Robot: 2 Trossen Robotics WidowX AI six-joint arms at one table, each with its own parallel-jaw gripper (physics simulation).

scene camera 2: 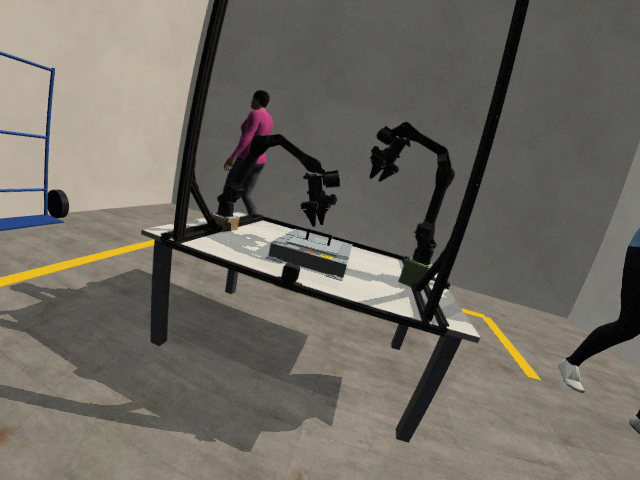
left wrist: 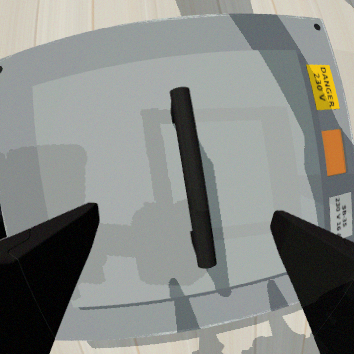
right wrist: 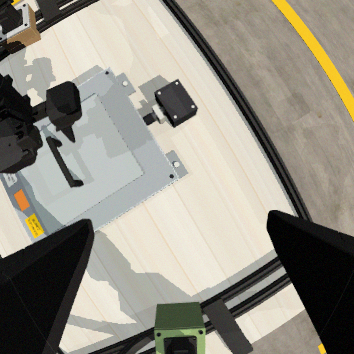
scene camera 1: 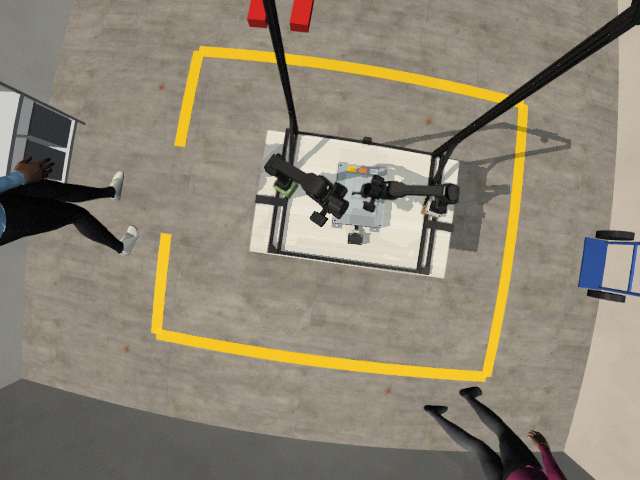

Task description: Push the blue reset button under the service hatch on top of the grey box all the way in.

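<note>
The grey box (scene camera 1: 342, 178) (scene camera 2: 305, 260) (left wrist: 125, 40) (right wrist: 132, 120) sits mid-table. Its service hatch (left wrist: 100, 115) (right wrist: 110, 160) lies shut on top, with a black bar handle (left wrist: 192, 177) (right wrist: 64, 162). The blue reset button does not show in any view; the closed hatch covers its place. My left gripper (scene camera 2: 317, 223) (left wrist: 187, 216) is open and empty, pointing down above the hatch, its fingers on either side of the handle's near end in the left wrist view, clear of it. My right gripper (scene camera 2: 376, 178) (right wrist: 180, 224) is open and empty, high above the table to the box's right in scene camera 2.
A small black box (scene camera 1: 355, 238) (scene camera 2: 290, 273) (right wrist: 176, 102) is joined to one side of the grey box. Yellow, orange and white labels line another edge. A green block (scene camera 2: 415, 272) (right wrist: 180, 317) is at the right arm's base. Black frame posts rise from the table.
</note>
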